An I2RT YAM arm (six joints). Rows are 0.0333 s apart.
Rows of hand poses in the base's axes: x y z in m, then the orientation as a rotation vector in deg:
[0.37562 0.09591 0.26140 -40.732 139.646 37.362]
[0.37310 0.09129 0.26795 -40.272 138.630 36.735]
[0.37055 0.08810 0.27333 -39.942 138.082 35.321]
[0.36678 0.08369 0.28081 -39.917 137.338 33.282]
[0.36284 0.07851 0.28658 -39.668 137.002 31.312]
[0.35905 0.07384 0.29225 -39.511 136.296 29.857]
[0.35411 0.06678 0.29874 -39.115 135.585 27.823]
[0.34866 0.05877 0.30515 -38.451 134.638 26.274]
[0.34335 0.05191 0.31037 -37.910 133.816 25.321]
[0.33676 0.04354 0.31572 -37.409 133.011 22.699]
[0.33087 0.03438 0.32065 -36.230 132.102 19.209]
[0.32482 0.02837 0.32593 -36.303 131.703 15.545]
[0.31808 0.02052 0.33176 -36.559 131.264 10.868]
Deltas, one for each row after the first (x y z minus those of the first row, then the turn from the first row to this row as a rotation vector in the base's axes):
[-0.00252 -0.00462 0.00655 0.120 -1.155 -0.475]
[-0.00507 -0.00781 0.01193 -0.458 -2.186 -1.050]
[-0.00884 -0.01222 0.01941 -1.438 -3.609 -1.552]
[-0.01278 -0.01740 0.02518 -2.488 -4.631 -2.201]
[-0.01657 -0.02207 0.03085 -3.110 -5.790 -2.659]
[-0.02151 -0.02913 0.03734 -4.054 -7.152 -3.428]
[-0.02696 -0.03714 0.04375 -4.548 -8.557 -4.283]
[-0.03227 -0.04400 0.04897 -4.739 -9.637 -4.909]
[-0.03886 -0.05237 0.05432 -6.056 -11.250 -5.899]
[-0.04475 -0.06153 0.05925 -7.785 -13.213 -7.604]
[-0.05080 -0.06754 0.06453 -10.162 -14.692 -8.395]
[-0.05754 -0.07539 0.07036 -13.314 -16.422 -9.259]

